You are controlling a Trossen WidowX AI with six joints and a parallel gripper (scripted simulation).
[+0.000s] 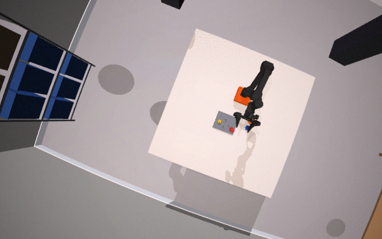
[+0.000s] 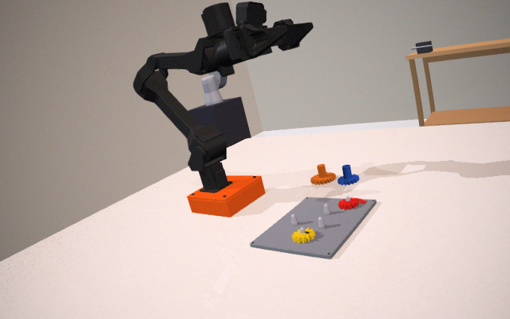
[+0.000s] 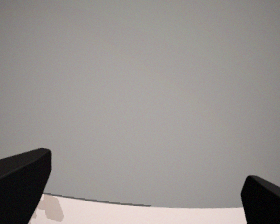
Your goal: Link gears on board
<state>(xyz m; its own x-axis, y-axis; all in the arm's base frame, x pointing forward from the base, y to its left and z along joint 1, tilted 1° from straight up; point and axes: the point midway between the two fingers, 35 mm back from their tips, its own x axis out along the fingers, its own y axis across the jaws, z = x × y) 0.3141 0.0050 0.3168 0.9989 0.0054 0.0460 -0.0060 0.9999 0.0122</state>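
My gripper tip is 35 cm above the orange gear, 18 cm to the right of it and 15 cm past it. Also, from my gripper tip: red arrow (36 cm below, 6 cm to the left, 2 cm ahead); then yellow gear (35 cm below, 10 cm to the right, 2 cm behind); then red gear (35 cm below, 4 cm to the left).
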